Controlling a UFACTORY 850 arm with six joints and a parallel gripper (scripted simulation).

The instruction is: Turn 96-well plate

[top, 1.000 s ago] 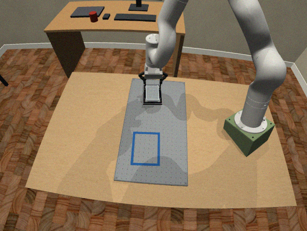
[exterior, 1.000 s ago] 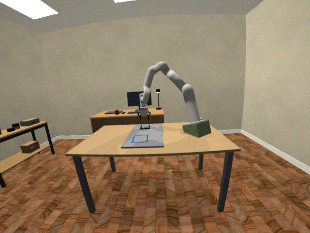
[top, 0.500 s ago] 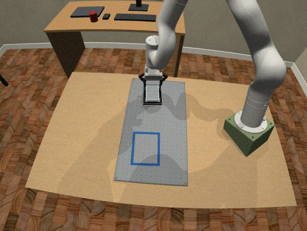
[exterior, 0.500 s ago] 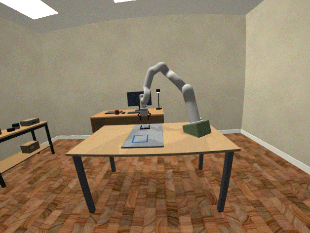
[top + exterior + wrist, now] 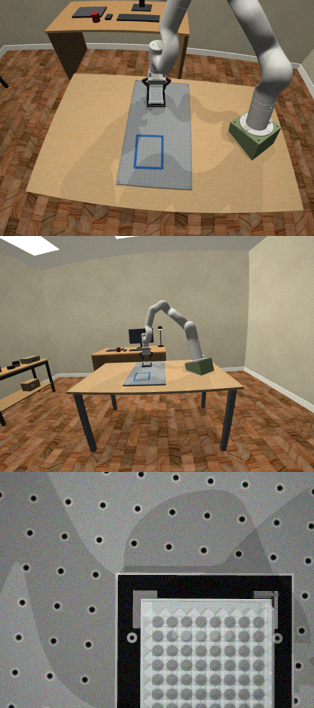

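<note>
The 96-well plate lies 60 mm below my hand. From my hand the other things lie so: plate nest (70 mm below).
</note>
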